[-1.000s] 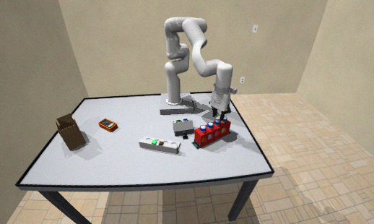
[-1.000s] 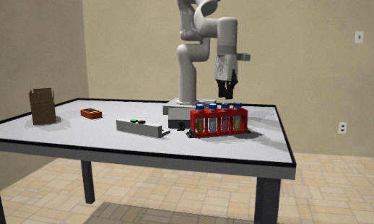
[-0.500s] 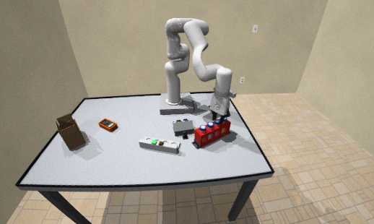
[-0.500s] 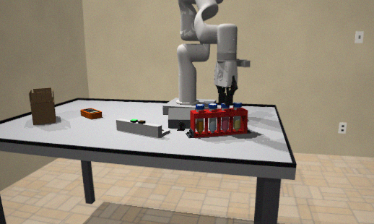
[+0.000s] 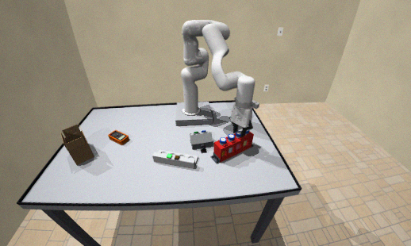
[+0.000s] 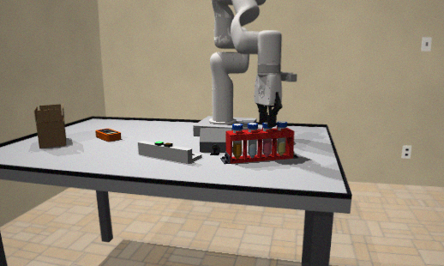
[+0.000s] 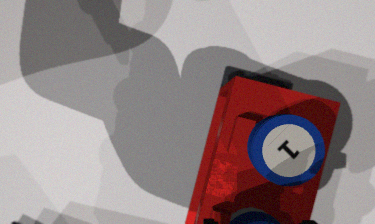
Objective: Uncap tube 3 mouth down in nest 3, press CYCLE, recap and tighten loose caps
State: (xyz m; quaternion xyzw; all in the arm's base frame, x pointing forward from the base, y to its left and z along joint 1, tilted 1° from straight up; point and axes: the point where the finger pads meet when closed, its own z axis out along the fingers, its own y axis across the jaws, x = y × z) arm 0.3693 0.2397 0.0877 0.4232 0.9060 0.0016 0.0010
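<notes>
My hand is 22 cm to the left of the green key, 10 cm past it and 7 cm above it. Round my hand: blue key: 18 cm to the right, 10 cm behind, 7 cm below; grey key housing: 20 cm to the right, 8 cm below, 8 cm behind; orange device: 70 cm to the right, 15 cm behind, 12 cm below.
</notes>
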